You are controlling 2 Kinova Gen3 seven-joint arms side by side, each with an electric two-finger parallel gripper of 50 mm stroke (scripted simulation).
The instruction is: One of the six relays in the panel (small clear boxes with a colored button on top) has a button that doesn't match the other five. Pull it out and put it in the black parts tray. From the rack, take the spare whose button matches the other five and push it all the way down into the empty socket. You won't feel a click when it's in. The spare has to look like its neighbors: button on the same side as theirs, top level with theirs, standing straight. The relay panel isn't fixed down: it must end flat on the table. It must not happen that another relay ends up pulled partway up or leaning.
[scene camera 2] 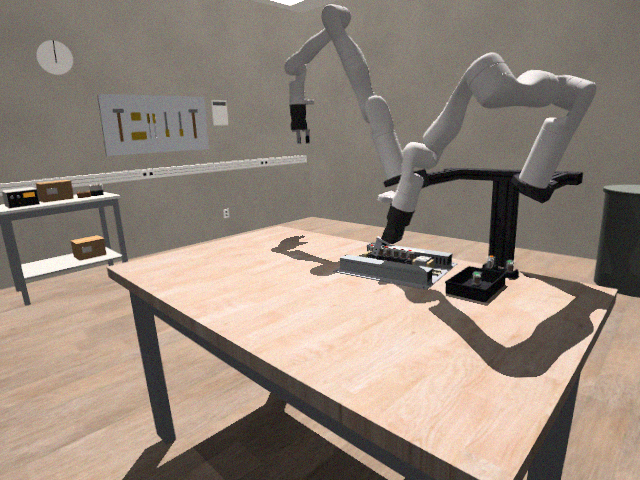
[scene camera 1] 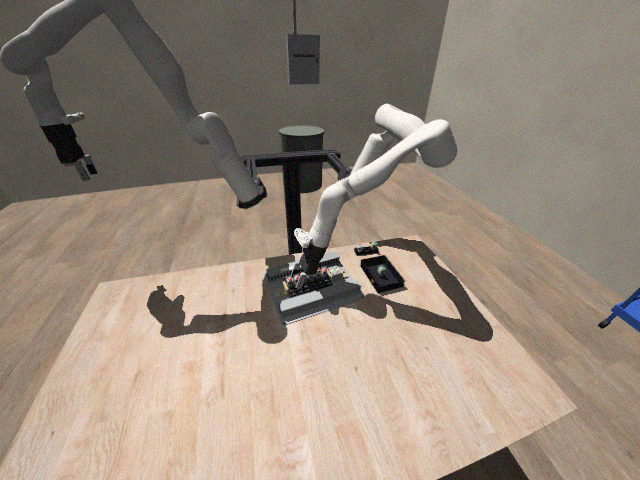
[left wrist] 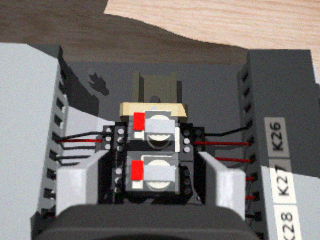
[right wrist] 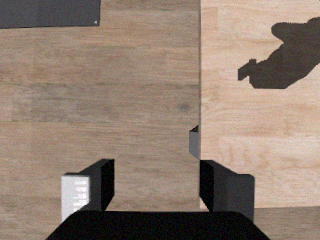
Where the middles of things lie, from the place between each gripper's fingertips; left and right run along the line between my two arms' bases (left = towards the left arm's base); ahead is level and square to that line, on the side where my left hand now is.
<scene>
My left hand (scene camera 2: 378,252) is 6 cm to the right of the relay panel (scene camera 1: 316,297) and 4 cm above it. Also, from my left hand: black parts tray (scene camera 2: 452,286): 5 cm ahead, 34 cm to the left, 4 cm below.
Now: right hand (scene camera 1: 90,177) 350 mm short of the relay panel, 690 mm to the right of it and 400 mm above it. From my right hand the other things lie so: black parts tray 400 mm ahead, 960 mm to the left, 410 mm below.
</scene>
